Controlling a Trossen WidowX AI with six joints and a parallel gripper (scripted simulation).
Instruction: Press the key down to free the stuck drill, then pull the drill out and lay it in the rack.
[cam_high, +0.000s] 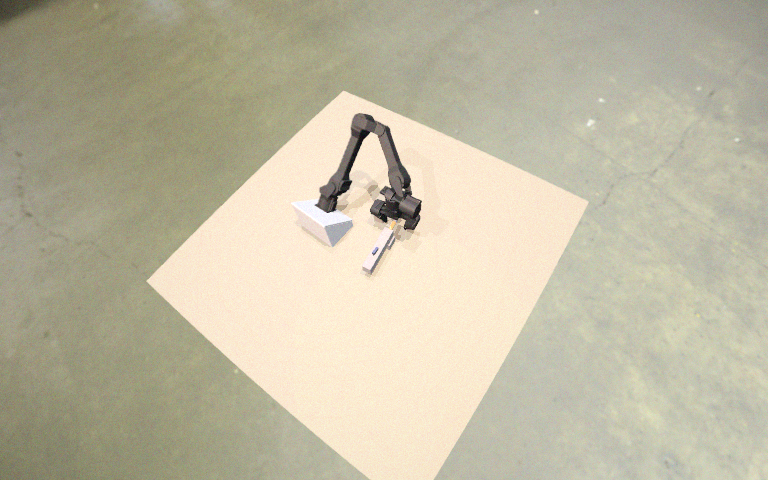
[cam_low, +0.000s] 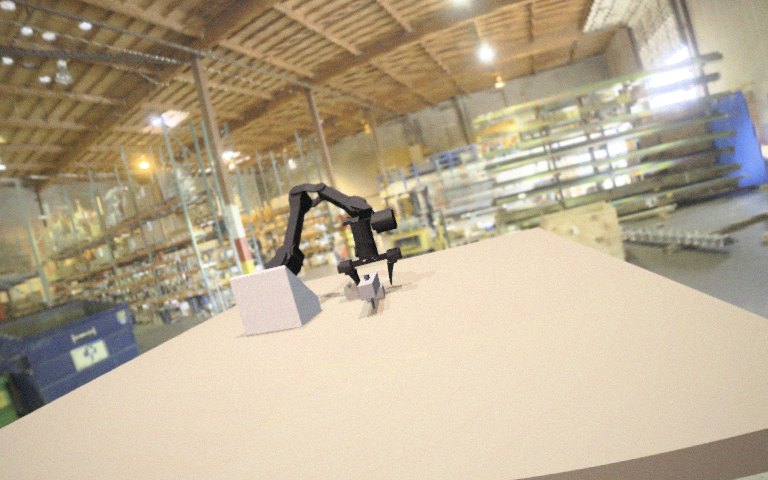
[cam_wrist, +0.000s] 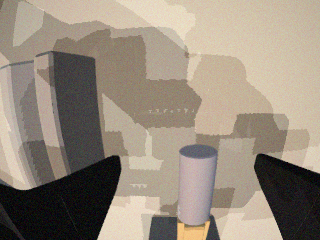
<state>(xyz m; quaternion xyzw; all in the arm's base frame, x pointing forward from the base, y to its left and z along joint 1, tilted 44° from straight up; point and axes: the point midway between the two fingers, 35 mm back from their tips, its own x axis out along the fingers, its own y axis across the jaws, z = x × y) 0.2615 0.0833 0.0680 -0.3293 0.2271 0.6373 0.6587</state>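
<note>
Right now the drill is 4 cm to the right of my gripper tip and 4 cm above it. From my gripper tip the other things lie so: rack (8 cm behind, 2 cm to the left, 1 cm above); then blue key (2 cm ahead, 17 cm to the right, 4 cm above); then housing block (2 cm ahead, 14 cm to the right, 3 cm above).
</note>
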